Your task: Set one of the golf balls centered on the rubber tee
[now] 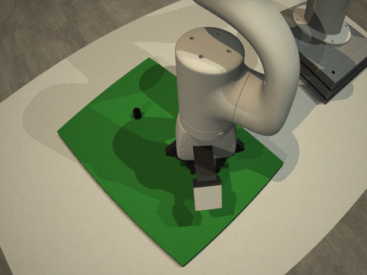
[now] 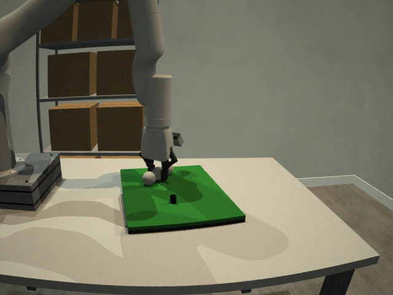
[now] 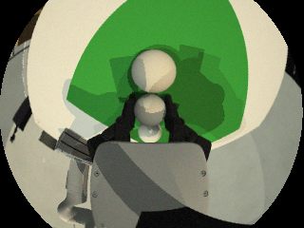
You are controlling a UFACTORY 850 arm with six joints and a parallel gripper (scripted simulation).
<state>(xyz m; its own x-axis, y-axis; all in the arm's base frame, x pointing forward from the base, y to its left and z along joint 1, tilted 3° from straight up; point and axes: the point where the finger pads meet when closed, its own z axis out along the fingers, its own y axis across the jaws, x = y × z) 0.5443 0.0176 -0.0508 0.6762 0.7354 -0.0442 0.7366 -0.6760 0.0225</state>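
My hand is 2 cm short of the green mat, 14 cm to the left of it and 3 cm above it.
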